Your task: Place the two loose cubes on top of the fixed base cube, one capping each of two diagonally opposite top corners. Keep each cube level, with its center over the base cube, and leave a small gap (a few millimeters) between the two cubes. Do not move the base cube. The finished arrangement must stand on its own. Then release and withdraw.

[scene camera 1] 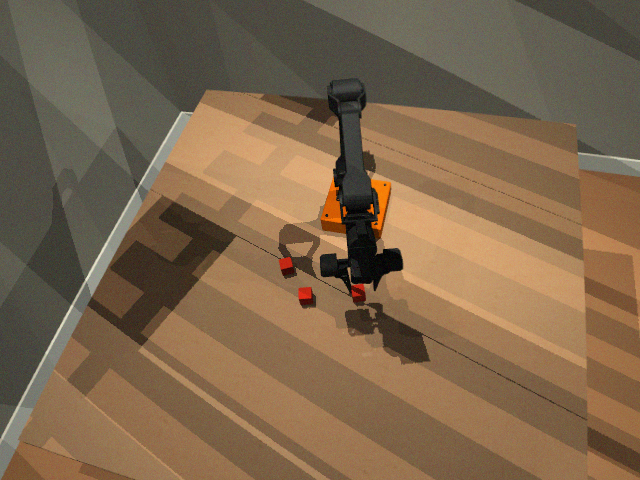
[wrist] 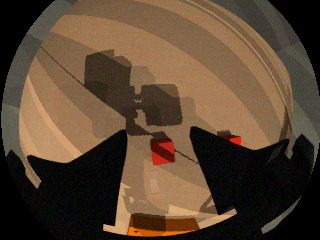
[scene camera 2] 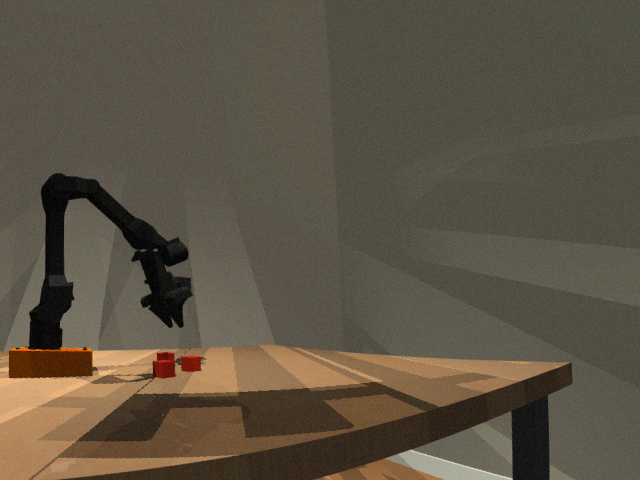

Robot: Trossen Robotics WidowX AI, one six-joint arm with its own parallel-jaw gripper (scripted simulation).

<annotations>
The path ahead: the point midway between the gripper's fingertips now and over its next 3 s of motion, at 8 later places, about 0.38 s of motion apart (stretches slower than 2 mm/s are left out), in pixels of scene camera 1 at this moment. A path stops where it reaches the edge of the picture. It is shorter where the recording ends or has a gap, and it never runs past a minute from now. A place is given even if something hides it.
My gripper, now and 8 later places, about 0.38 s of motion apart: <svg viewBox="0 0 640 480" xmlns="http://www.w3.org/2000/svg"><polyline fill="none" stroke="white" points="362,291 322,279 293,258 280,246 282,256 284,259 284,263 286,265 286,265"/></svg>
</annotations>
